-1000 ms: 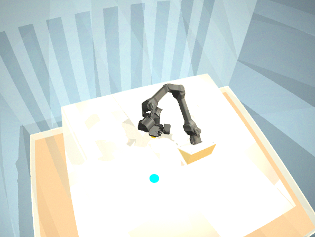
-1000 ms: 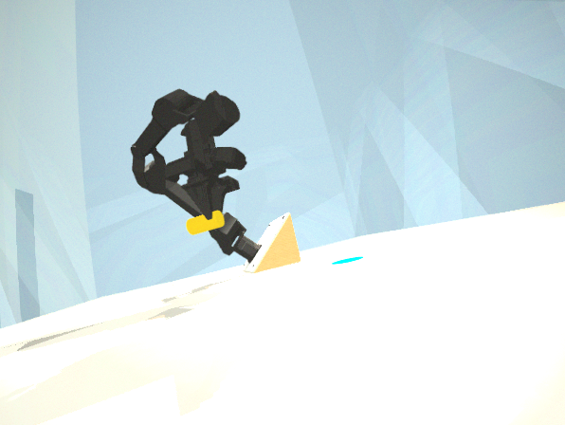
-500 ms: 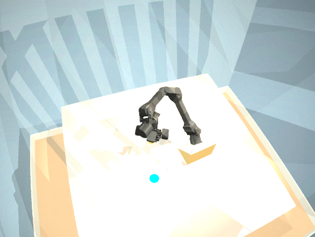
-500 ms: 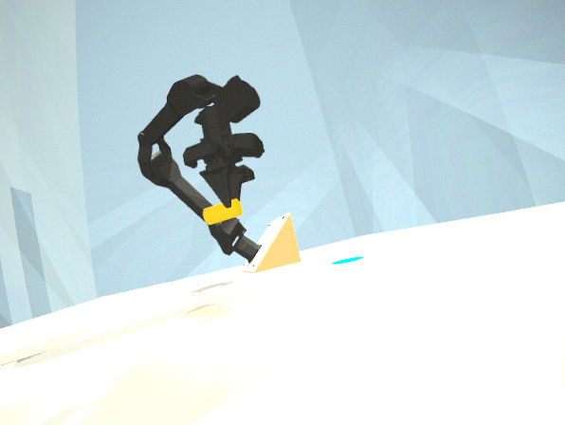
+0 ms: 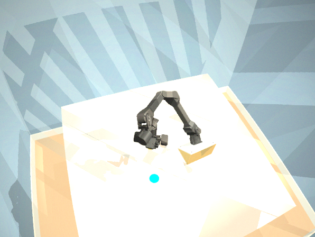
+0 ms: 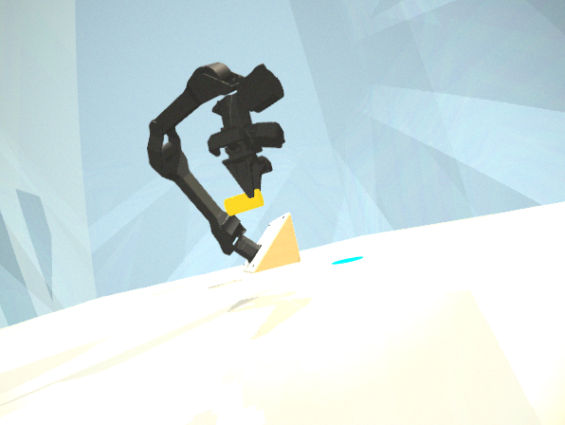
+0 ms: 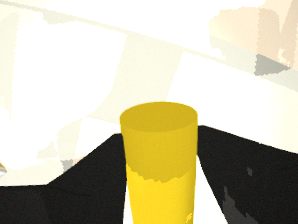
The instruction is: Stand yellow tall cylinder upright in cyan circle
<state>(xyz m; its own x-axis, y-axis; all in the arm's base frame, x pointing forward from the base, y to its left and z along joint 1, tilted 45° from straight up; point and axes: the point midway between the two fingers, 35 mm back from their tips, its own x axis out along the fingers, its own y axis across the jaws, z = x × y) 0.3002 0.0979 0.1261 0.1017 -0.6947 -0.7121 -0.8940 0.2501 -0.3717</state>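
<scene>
The cyan circle lies 150 mm below my gripper tip, 140 mm to the left of it and 20 mm ahead of it. The rest, counted from my gripper tip: yellow cylinder: 20 mm to the right, 10 mm behind.
</scene>
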